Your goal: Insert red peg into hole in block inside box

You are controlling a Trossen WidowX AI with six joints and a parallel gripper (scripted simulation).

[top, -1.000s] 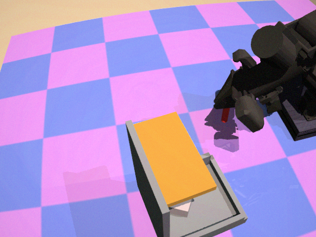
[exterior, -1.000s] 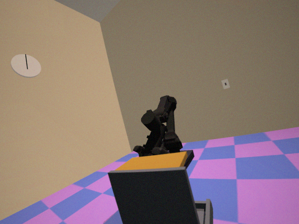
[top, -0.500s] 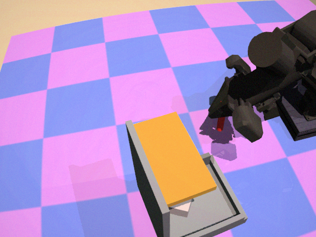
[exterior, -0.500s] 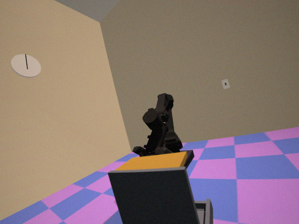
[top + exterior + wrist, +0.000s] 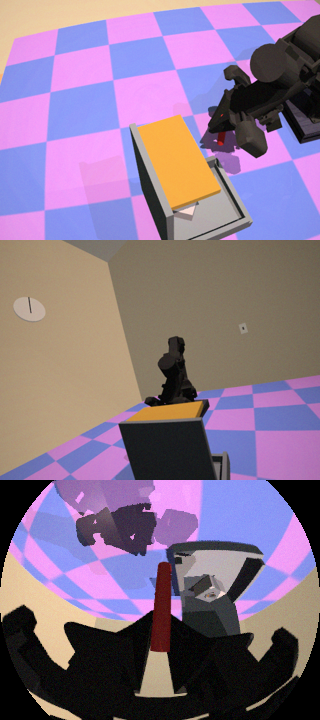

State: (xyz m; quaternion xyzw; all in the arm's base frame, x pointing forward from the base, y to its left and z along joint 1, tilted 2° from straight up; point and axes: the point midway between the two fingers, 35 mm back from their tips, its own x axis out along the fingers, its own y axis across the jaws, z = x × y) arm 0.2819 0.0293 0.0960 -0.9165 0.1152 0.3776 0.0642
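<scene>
Right now the dark back wall is 14 cm ahead of my gripper tip and 11 cm to the left of it. Round my gripper tip: red peg (2 cm behind, 1 cm to the left); orange roof (10 cm ahead, 11 cm to the left, 10 cm above).
</scene>
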